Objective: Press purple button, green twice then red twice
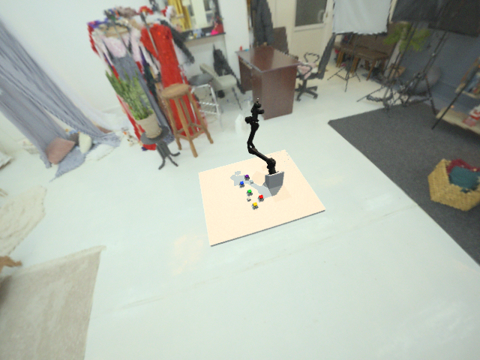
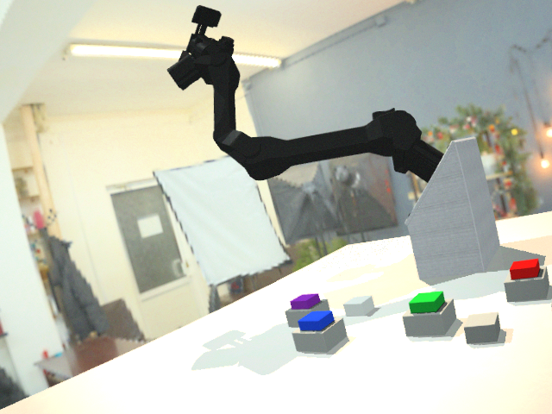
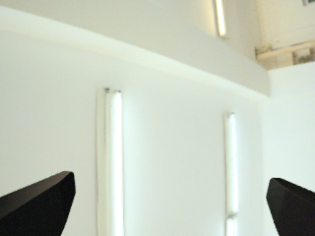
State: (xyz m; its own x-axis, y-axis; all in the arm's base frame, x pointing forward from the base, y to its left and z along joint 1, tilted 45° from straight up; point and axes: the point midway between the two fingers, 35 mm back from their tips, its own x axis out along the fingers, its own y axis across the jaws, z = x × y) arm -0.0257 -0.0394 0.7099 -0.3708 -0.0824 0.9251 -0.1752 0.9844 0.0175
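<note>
My gripper tip is 630 mm above the purple button, 400 mm to the right of it and 240 mm short of it. Round my gripper tip: blue button 630 mm below, 480 mm to the left, 310 mm ahead; then green button 630 mm below, 600 mm to the left, 250 mm ahead; then red button 700 mm to the left, 630 mm below, 160 mm ahead.
</note>
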